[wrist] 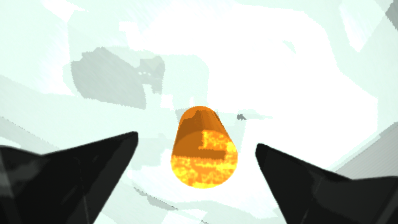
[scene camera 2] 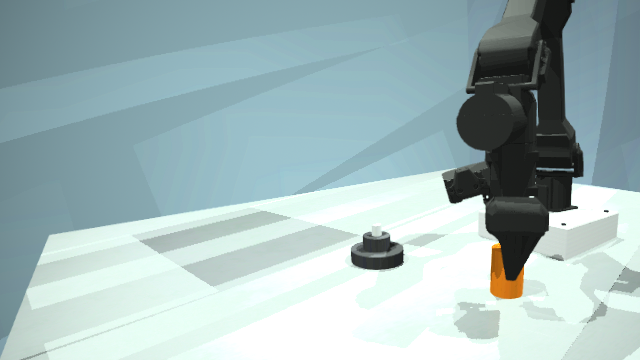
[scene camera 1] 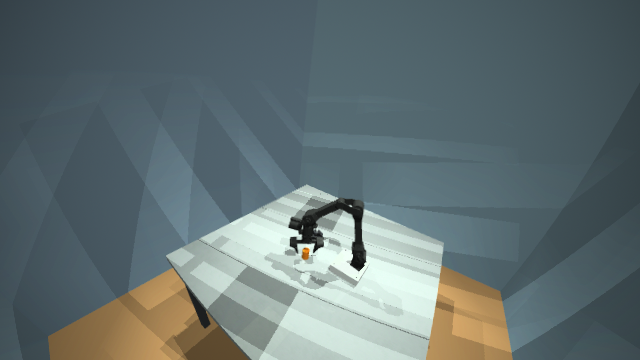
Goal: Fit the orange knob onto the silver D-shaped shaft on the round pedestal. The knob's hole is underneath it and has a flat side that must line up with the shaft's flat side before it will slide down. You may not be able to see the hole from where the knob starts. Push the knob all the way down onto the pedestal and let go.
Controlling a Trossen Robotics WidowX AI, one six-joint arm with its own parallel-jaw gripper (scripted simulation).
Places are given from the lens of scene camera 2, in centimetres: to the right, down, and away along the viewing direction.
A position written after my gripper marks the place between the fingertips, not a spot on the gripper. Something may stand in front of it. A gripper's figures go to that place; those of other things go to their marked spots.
my gripper (scene camera 2: 507,265): 24, 11, 50
dark round pedestal (scene camera 2: 377,252): 9, 11, 63
